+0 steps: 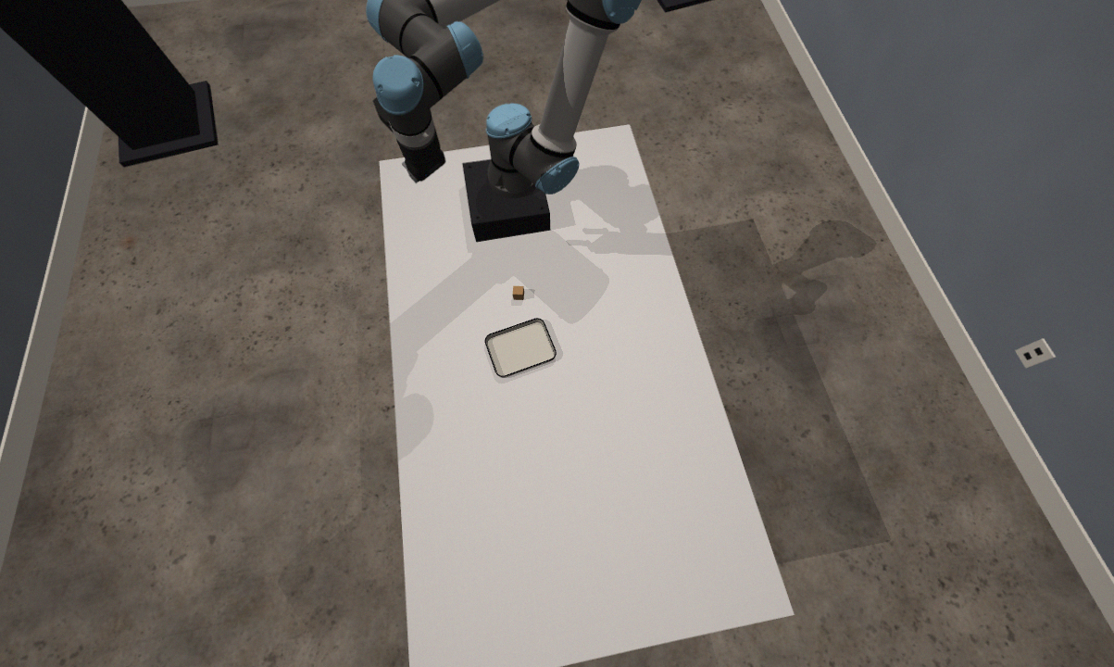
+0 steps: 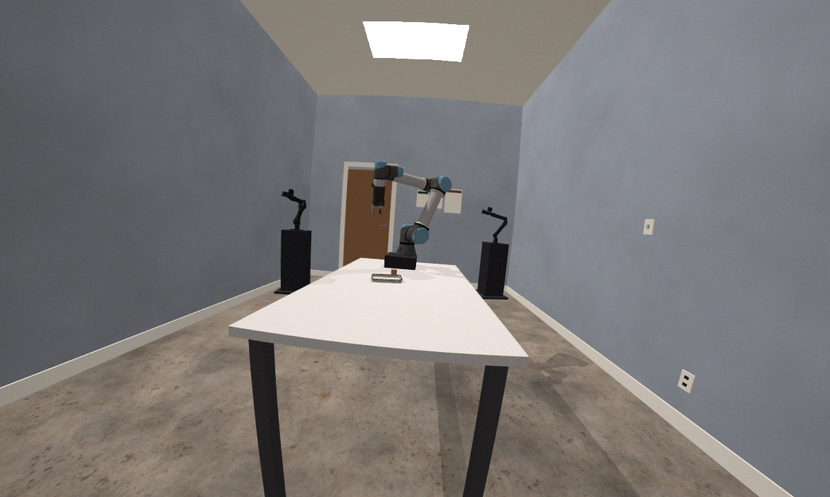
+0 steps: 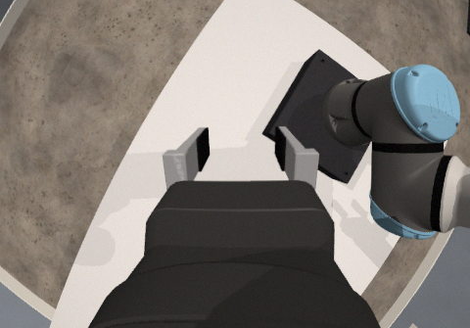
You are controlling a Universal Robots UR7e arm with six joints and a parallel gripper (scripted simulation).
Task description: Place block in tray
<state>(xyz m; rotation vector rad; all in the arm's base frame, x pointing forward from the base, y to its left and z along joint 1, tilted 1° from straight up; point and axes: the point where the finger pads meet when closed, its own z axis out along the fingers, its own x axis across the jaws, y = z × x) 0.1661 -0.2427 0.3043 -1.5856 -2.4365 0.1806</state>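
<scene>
Right now my hand is 380 mm above the small brown block, 170 mm short of it and 140 mm to the right of it. From my hand the other things lie so: white tray 380 mm below, 320 mm ahead, 90 mm to the left.
</scene>
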